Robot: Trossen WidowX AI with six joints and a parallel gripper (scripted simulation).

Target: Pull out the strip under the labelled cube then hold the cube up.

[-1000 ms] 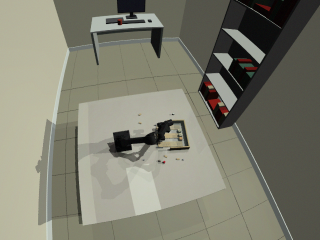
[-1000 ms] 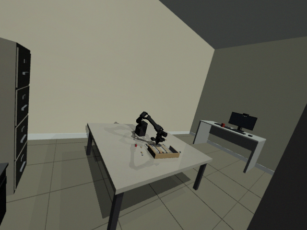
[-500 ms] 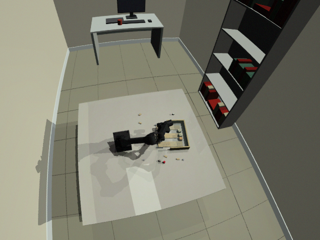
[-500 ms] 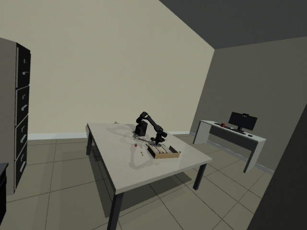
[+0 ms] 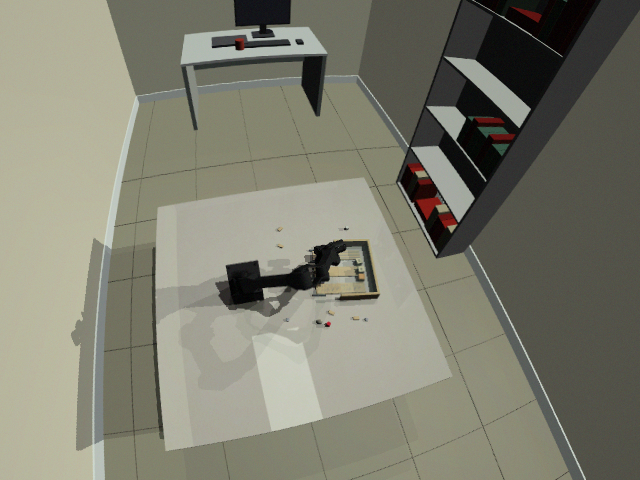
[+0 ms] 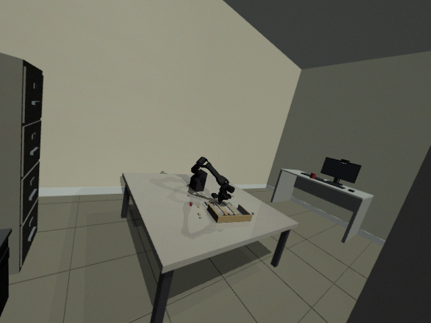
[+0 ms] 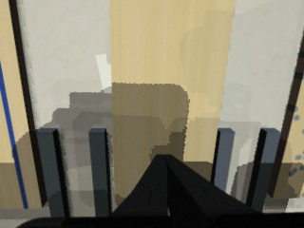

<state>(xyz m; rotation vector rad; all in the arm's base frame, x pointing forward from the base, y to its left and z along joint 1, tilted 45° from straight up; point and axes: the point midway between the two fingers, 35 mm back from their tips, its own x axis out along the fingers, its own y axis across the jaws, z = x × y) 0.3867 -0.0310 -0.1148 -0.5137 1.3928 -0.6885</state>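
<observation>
My gripper tip is now 10 cm short of the wooden strip and 1 cm to the left of it. The rest, counted from my gripper tip: wooden chip: 12 cm ahead, 27 cm to the right.
</observation>
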